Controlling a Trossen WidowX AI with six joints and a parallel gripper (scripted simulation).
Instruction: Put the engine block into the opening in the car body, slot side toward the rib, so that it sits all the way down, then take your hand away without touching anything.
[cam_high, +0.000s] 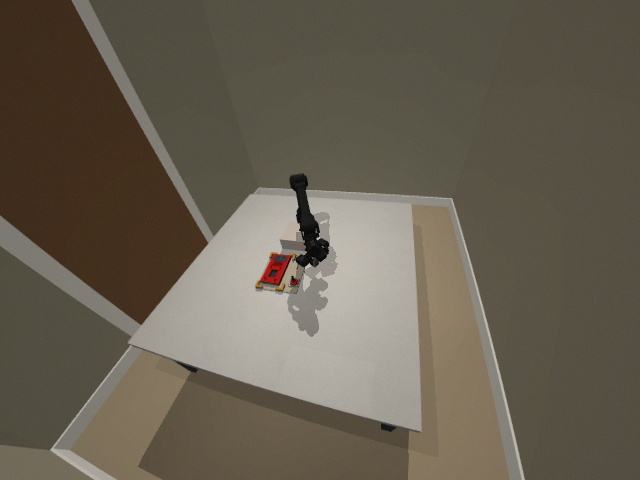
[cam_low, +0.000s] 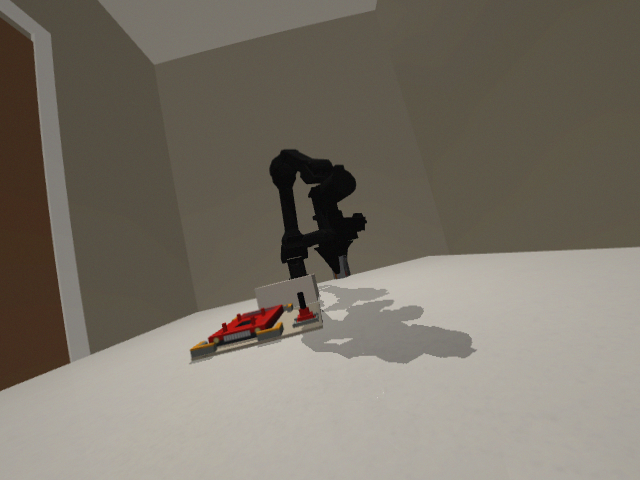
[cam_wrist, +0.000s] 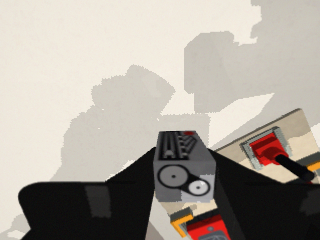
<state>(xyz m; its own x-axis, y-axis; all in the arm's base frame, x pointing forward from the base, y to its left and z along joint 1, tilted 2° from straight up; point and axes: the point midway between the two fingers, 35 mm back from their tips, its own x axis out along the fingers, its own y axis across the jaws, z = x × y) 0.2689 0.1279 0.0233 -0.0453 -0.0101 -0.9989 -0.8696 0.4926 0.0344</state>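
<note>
The black upright post is 100 mm ahead of my gripper tip, 100 mm to the right of it and 40 mm below it. The rest, counted from my gripper tip: engine block 10 mm behind, 10 mm above; then beige base board 40 mm ahead, 200 mm to the right, 60 mm below.
</note>
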